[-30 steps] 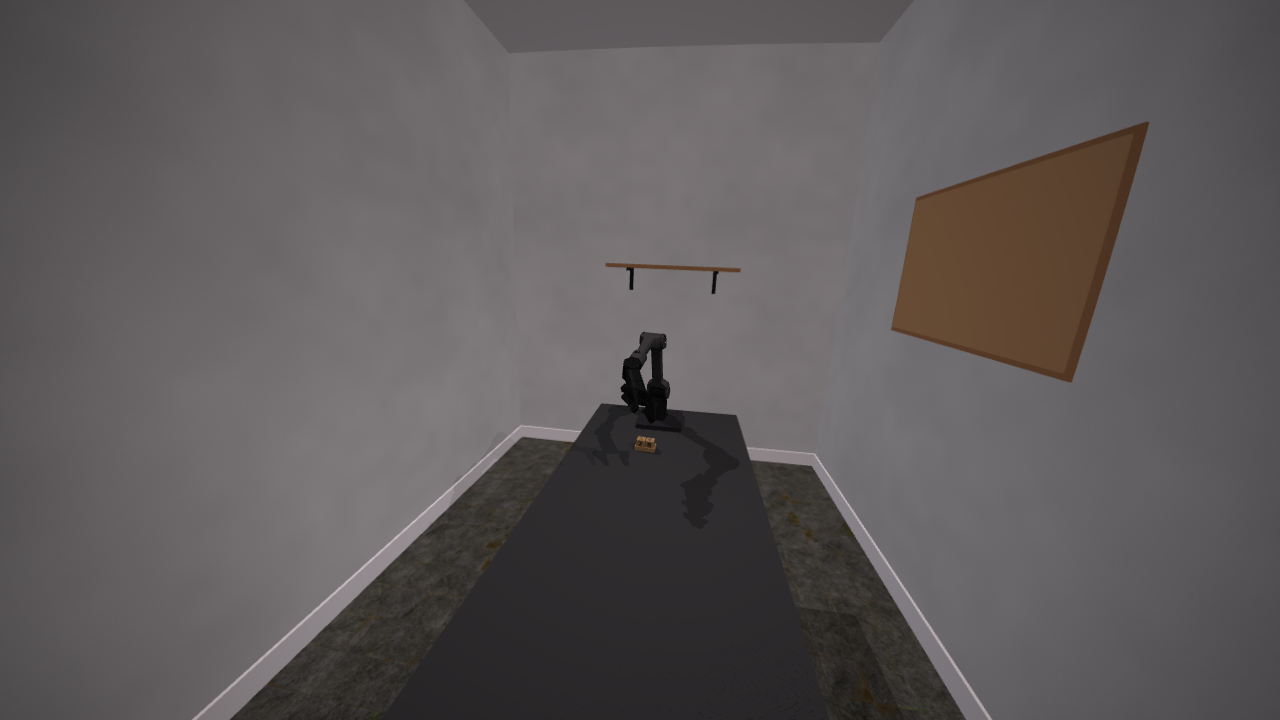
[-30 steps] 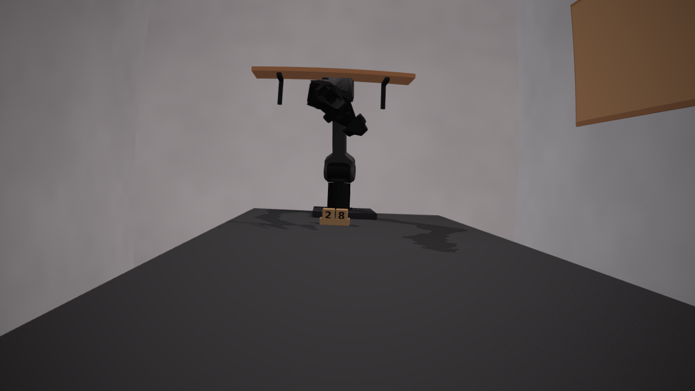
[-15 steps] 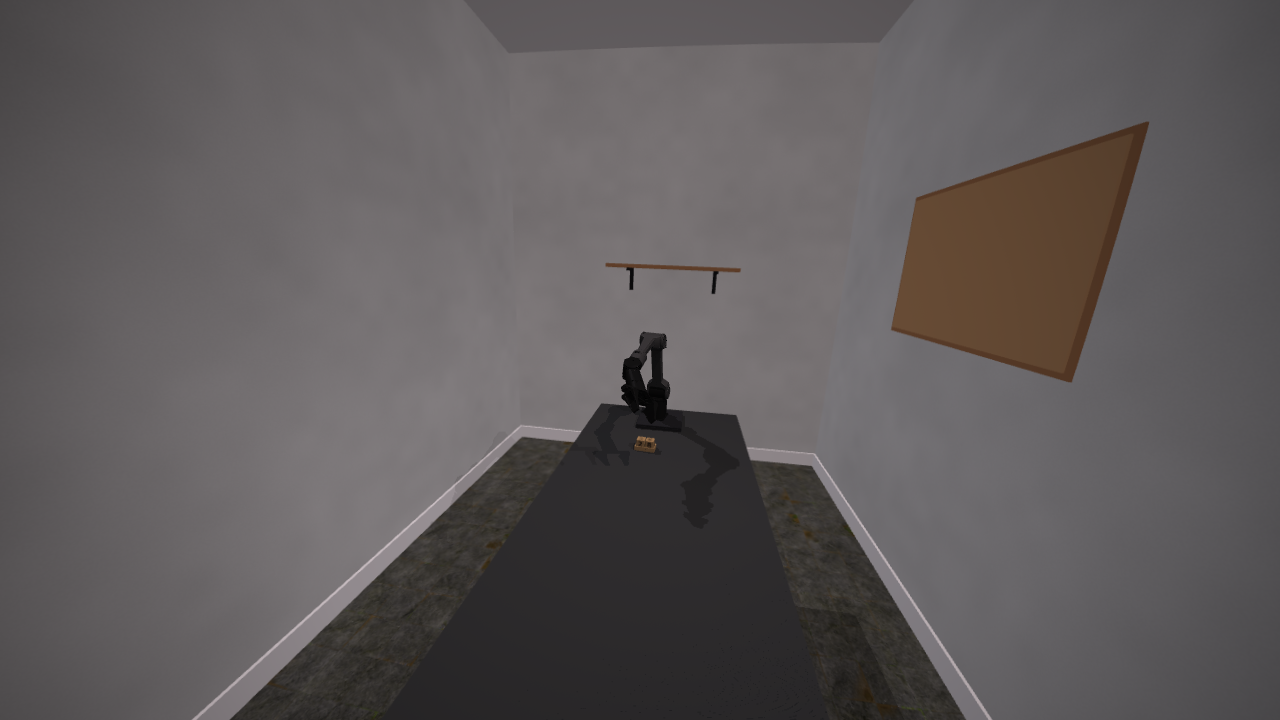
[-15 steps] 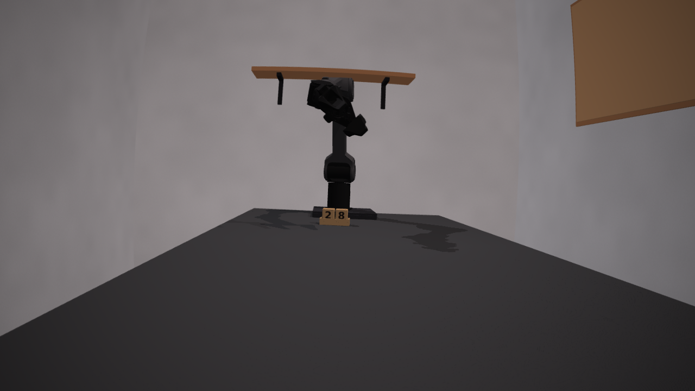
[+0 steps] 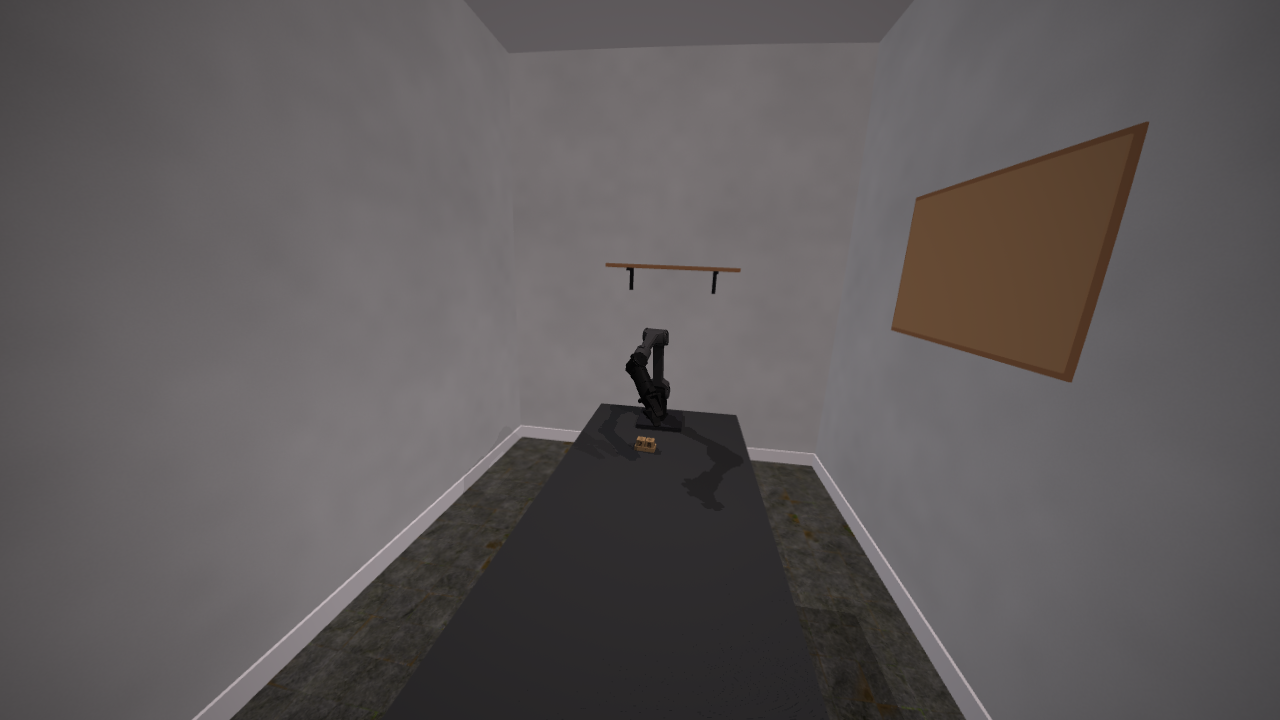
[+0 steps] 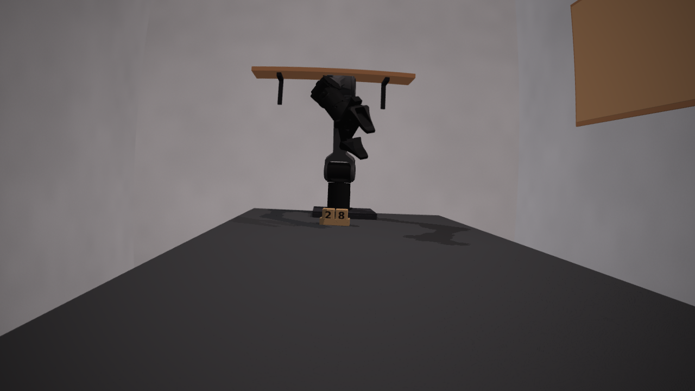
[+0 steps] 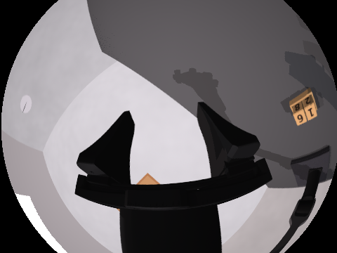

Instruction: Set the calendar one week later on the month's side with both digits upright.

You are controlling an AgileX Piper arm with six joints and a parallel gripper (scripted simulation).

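Now: hand 17 cm past the wooden cube, 11 cm to the left of it and 18 cm above it. The rest, counted from my hand: wooden tray 17 cm behind, 9 cm to the right, 19 cm below.
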